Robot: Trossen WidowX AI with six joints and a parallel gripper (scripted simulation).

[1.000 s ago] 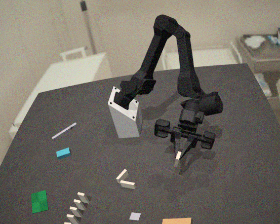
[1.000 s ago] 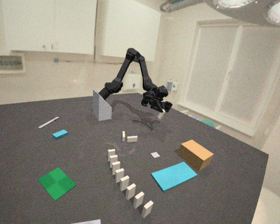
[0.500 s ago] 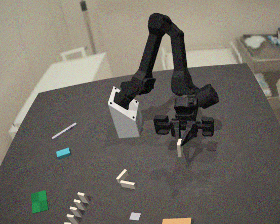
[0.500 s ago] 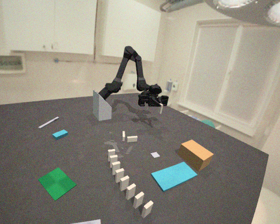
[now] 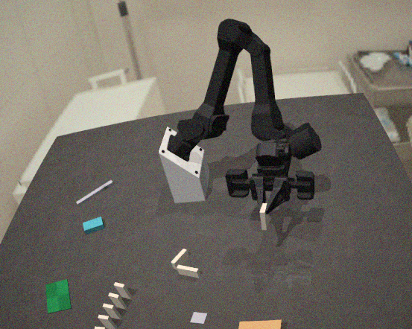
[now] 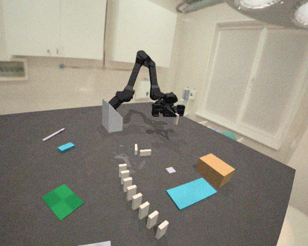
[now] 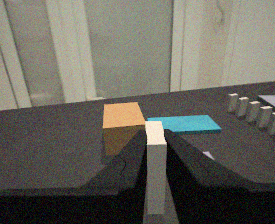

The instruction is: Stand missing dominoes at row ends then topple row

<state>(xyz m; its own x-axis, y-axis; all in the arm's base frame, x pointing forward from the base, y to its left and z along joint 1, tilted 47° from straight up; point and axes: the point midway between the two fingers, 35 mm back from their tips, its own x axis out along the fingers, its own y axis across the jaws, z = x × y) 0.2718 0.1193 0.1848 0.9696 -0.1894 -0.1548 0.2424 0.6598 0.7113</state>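
The small lilac tile lies 150 mm ahead of my gripper tip, 150 mm to the right of it and 160 mm below it. Also, from my gripper tip: flat cyan plate: 270 mm ahead, 160 mm to the right, 160 mm below; then orange block: 260 mm ahead, 20 mm to the right, 130 mm below; then small cyan block: 170 mm behind, 470 mm to the right, 150 mm below.
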